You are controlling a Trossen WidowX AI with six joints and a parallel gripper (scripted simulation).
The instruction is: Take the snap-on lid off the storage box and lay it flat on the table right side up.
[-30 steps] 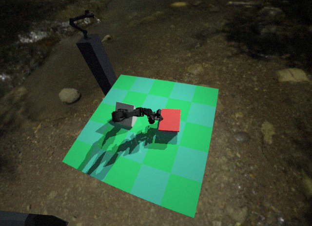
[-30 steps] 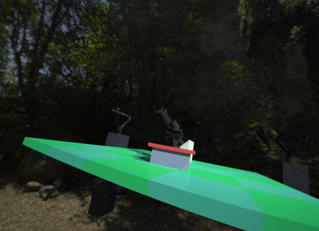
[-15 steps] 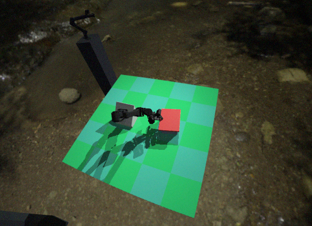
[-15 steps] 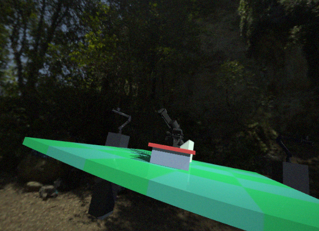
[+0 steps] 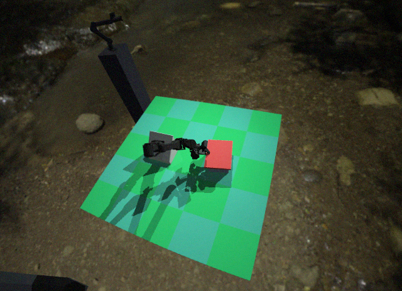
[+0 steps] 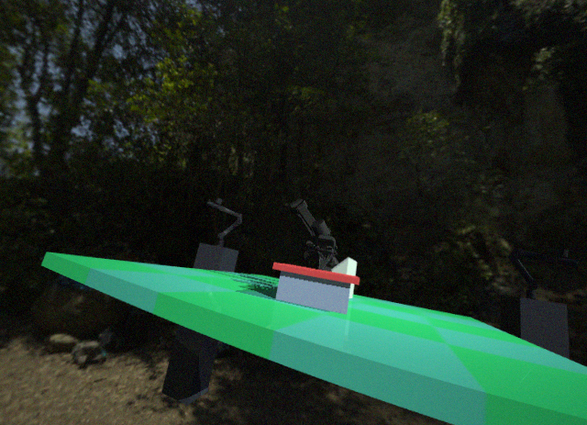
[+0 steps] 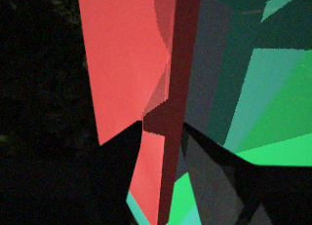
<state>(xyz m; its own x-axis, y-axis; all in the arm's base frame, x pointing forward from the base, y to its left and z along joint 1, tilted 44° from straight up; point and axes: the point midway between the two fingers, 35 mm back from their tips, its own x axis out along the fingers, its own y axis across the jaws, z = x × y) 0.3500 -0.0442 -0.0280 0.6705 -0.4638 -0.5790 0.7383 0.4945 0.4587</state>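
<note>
Right now the red lid is 8 cm ahead of my gripper tip and 1 cm to the left of it. The rest, counted from my gripper tip: storage box: 8 cm ahead, 4 cm below, 1 cm to the left.
</note>
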